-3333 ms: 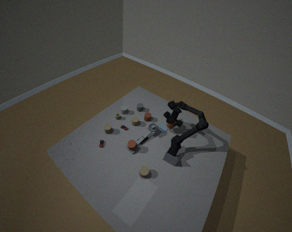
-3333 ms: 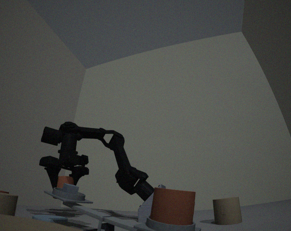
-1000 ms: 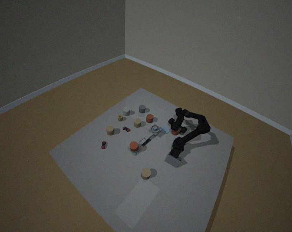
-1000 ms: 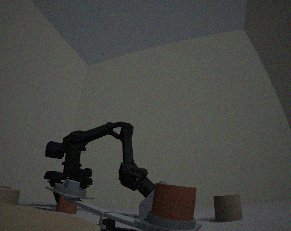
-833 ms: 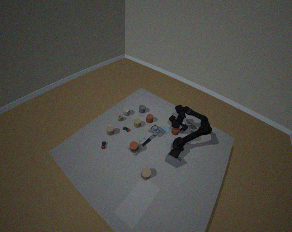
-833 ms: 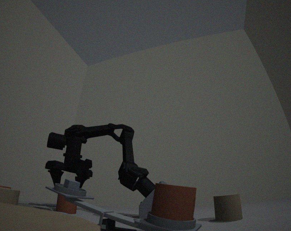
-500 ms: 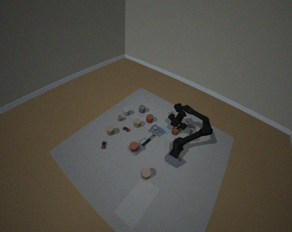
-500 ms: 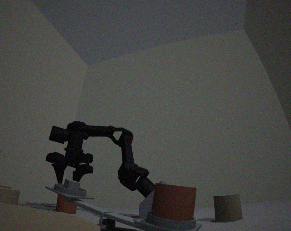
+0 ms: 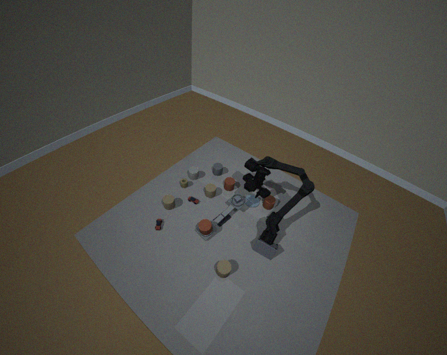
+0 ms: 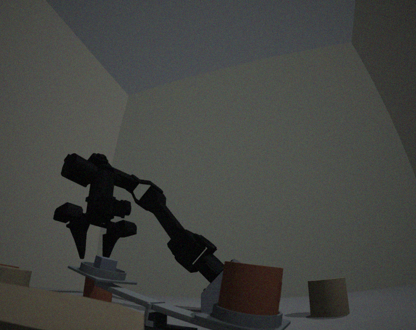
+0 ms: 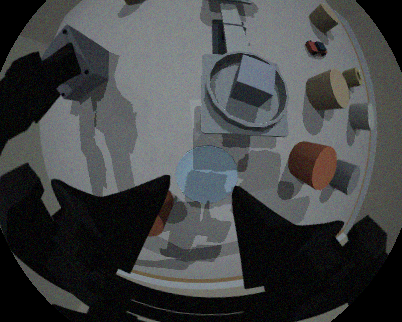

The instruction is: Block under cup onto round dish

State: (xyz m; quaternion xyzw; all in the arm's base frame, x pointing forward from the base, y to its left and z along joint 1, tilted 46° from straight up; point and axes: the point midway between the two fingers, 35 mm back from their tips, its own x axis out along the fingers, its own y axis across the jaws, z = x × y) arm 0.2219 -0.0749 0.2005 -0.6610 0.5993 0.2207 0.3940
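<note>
My gripper tip is now 9 cm to the right of the grey block, 5 cm short of it and 1 cm above it. Round my gripper tip: pale blue round dish (10 cm below, 3 cm to the right).
</note>
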